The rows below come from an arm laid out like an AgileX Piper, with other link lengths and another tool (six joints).
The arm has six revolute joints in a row. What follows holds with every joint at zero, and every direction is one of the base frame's. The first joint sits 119.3 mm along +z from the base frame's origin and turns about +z. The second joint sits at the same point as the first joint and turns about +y. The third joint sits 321.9 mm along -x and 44 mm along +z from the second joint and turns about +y. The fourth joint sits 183.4 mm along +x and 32.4 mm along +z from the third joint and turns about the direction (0.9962, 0, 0.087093). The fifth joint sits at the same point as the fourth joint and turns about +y. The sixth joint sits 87.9 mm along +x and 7.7 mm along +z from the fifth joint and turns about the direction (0.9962, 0, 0.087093). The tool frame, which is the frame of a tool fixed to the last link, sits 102.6 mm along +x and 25 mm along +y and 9 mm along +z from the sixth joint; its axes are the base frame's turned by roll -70.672, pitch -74.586 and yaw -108.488 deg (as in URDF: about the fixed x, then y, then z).
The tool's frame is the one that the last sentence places.
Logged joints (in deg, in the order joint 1, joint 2, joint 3, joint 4, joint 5, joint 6), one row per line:
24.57, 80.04, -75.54, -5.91, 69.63, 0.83
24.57, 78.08, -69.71, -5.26, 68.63, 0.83
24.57, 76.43, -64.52, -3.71, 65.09, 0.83
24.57, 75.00, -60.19, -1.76, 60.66, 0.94
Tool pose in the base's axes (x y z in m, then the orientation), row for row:
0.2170, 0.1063, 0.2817, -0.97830, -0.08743, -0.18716, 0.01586
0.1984, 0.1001, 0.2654, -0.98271, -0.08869, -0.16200, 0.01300
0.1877, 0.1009, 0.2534, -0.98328, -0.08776, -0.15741, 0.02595
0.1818, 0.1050, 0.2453, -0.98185, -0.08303, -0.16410, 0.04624
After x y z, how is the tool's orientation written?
As a quaternion, x y z w.
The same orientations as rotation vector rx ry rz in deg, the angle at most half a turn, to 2 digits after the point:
-174.34, -15.58, -33.35
-175.44, -15.83, -28.92
-174.13, -15.54, -27.88
-171.71, -14.52, -28.70

